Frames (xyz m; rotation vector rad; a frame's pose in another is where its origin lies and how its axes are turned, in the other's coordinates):
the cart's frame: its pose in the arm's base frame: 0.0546 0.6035 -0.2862 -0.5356 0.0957 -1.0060
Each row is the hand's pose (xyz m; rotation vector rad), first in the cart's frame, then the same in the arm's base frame.
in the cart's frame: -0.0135 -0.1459 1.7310 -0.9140 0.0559 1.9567
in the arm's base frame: 0.4833 1.2168 1.2816 -0.8667 0.9440 1.0292
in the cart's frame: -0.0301 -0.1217 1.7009 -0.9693 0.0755 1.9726
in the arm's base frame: 0.4836 1.2290 1.2414 -0.8923 0.9856 1.0539
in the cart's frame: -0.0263 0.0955 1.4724 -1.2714 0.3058 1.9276
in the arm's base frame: 0.5820 1.2292 0.9418 -1.0127 1.2971 1.0443
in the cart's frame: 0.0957 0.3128 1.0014 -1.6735 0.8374 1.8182
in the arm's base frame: 0.6677 1.0392 0.4514 -1.0496 1.8912 0.9995
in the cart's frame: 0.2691 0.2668 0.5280 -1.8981 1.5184 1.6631
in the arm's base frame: 0.5757 0.6958 0.0910 -0.8394 2.5187 0.9261
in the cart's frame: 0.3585 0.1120 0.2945 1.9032 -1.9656 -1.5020
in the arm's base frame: 0.4297 0.4679 -0.0241 -0.5787 2.8887 0.8517
